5 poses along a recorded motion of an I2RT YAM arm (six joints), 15 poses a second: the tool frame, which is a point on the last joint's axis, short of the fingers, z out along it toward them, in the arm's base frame.
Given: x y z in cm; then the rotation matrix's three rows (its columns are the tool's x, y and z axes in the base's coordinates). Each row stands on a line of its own.
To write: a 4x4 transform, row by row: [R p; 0 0 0 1], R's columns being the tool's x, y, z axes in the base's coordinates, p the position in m. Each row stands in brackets. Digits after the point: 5 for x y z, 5 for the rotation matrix.
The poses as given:
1:
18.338 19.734 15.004
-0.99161 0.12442 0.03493
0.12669 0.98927 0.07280
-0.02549 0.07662 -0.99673
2:
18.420 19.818 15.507
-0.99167 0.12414 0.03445
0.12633 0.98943 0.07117
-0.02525 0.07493 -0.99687
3:
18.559 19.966 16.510
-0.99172 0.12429 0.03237
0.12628 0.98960 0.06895
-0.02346 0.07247 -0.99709
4:
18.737 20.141 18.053
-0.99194 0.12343 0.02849
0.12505 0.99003 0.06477
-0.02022 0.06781 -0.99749
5:
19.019 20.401 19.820
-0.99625 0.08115 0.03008
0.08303 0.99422 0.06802
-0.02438 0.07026 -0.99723
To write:
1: [[-0.99161 0.12442 0.03493 0.18338], [0.12669 0.98927 0.07280 0.19734], [-0.02549 0.07662 -0.99673 0.15004], [0 0 0 1]]
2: [[-0.99167 0.12414 0.03445 0.18420], [0.12633 0.98943 0.07117 0.19818], [-0.02525 0.07493 -0.99687 0.15507], [0 0 0 1]]
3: [[-0.99172 0.12429 0.03237 0.18559], [0.12628 0.98960 0.06895 0.19966], [-0.02346 0.07247 -0.99709 0.16510], [0 0 0 1]]
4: [[-0.99194 0.12343 0.02849 0.18737], [0.12505 0.99003 0.06477 0.20141], [-0.02022 0.06781 -0.99749 0.18053], [0 0 0 1]]
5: [[-0.99625 0.08115 0.03008 0.19019], [0.08303 0.99422 0.06802 0.20401], [-0.02438 0.07026 -0.99723 0.19820], [0 0 0 1]]
